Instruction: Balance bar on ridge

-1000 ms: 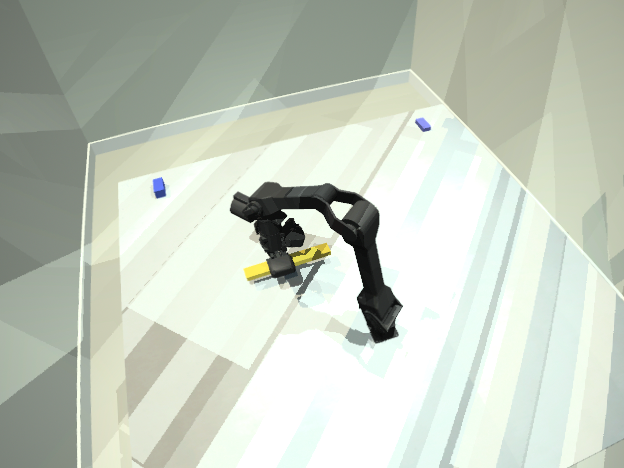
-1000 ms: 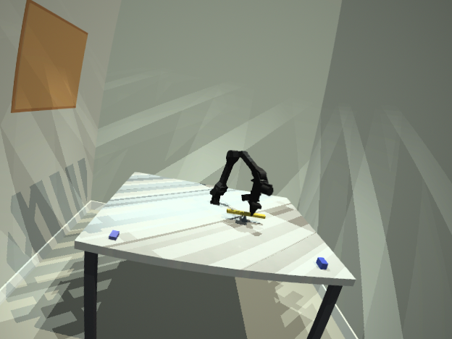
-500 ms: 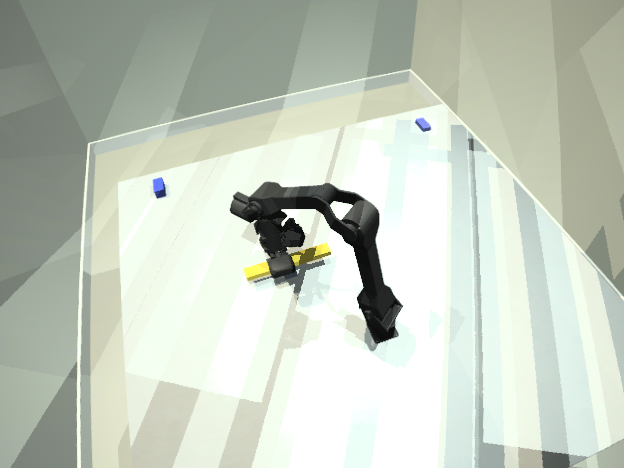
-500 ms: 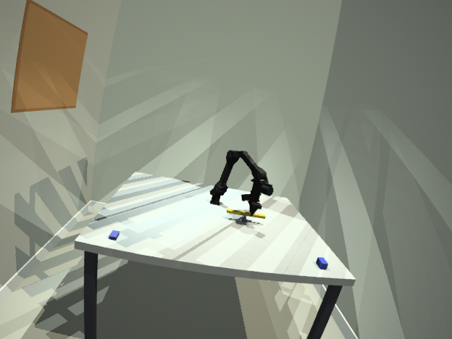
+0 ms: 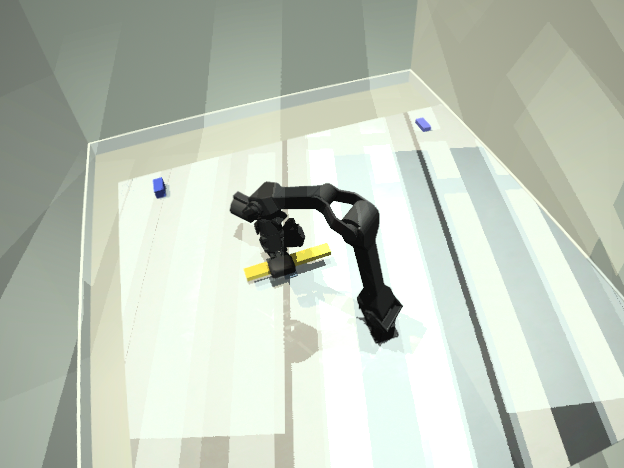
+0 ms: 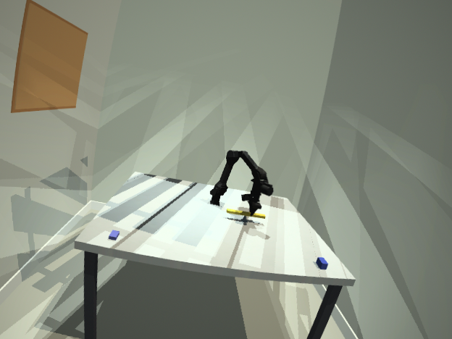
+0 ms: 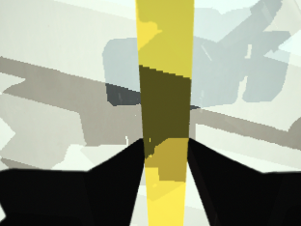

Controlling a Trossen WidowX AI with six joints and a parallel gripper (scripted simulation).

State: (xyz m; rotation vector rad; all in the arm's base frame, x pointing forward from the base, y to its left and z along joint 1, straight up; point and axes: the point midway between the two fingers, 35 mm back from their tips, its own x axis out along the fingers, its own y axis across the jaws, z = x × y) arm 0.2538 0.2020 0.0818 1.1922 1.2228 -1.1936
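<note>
The bar is 30 mm to the right of my gripper tip.
</note>
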